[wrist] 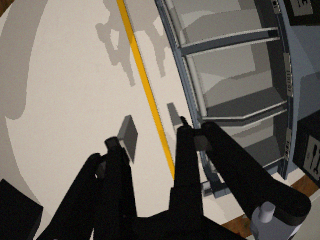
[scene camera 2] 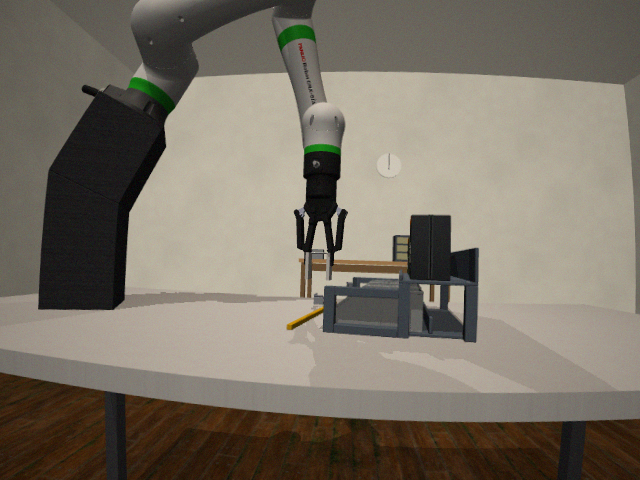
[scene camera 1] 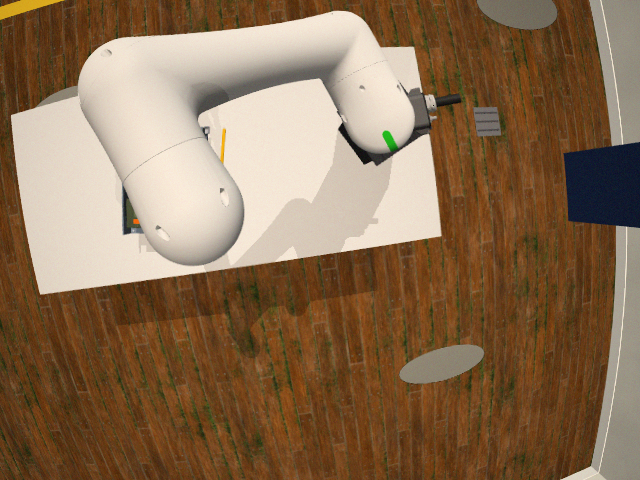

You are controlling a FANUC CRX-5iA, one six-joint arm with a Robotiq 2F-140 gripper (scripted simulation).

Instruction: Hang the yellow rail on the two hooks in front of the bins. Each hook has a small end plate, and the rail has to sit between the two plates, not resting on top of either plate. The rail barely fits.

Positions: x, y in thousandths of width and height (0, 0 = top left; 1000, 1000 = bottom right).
Labels:
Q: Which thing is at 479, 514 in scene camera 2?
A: My gripper.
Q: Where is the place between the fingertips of my gripper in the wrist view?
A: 473, 498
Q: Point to a black box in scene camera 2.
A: At 673, 520

